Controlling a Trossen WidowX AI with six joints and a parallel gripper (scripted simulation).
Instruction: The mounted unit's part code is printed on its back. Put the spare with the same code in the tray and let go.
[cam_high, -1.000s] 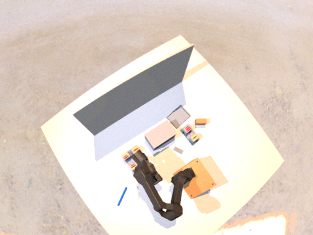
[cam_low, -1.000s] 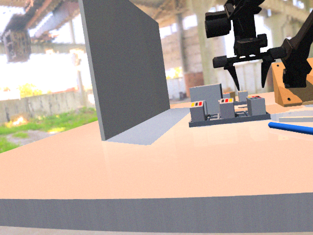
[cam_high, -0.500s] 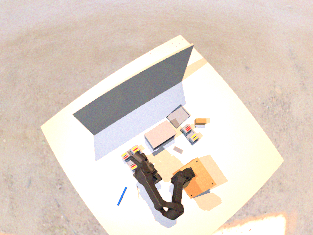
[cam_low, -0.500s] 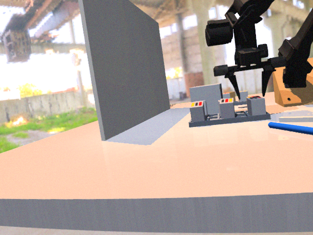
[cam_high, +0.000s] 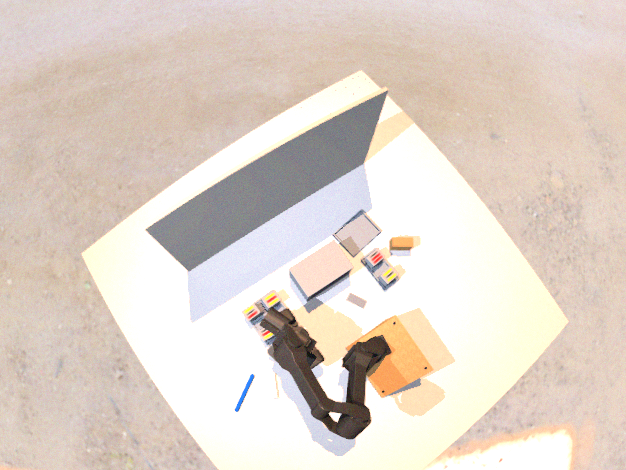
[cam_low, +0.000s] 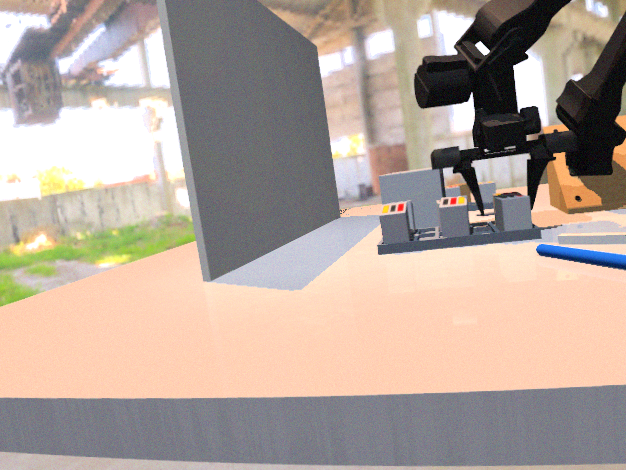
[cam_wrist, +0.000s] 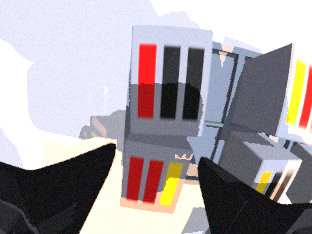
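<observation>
Right now my gripper tip is 2 cm below the grey spare. The rest, counted from my gripper tip: mounted unit (15 cm ahead, 15 cm to the right, 3 cm above); tray (22 cm ahead, 33 cm to the right, 2 cm below); blue pen (7 cm behind, 23 cm to the left, 2 cm below).
</observation>
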